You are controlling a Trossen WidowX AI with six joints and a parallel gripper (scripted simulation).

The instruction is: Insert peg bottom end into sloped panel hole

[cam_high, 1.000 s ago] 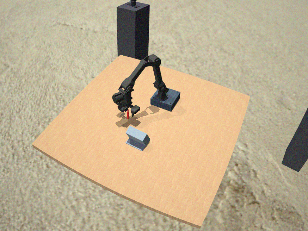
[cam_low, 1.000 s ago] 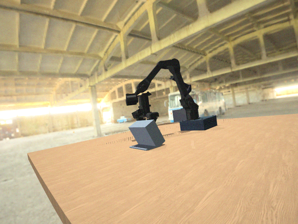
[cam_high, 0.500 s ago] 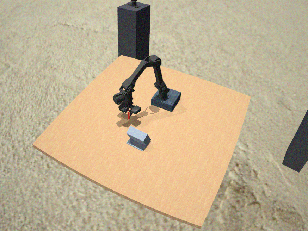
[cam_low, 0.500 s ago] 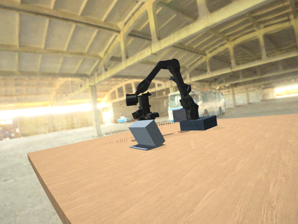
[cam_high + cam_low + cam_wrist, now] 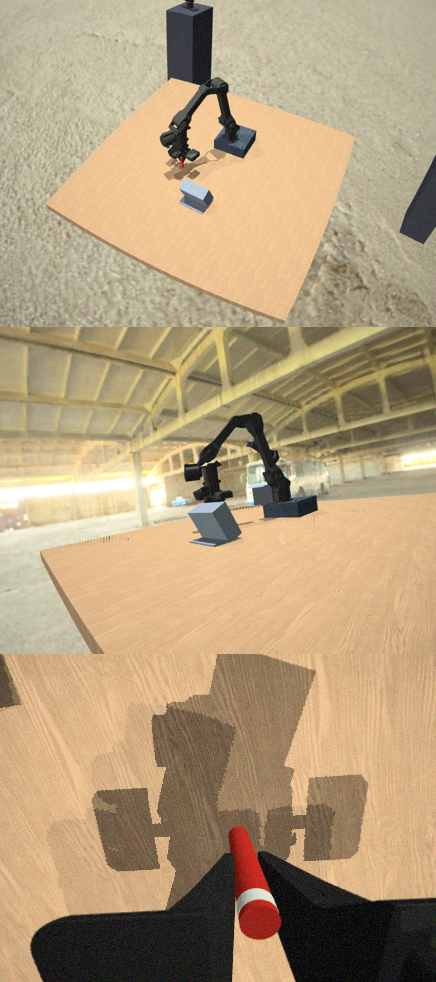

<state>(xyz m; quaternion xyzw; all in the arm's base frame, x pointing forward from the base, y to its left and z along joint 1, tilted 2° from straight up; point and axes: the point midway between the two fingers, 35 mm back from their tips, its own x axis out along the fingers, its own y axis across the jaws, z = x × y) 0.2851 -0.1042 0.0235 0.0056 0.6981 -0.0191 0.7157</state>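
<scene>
Now: the sloped panel 14 cm ahead of my gripper tip, 19 cm to the left of it and 1 cm above it. From my gripper tip the other things lie so: red peg: 2 cm above.
</scene>
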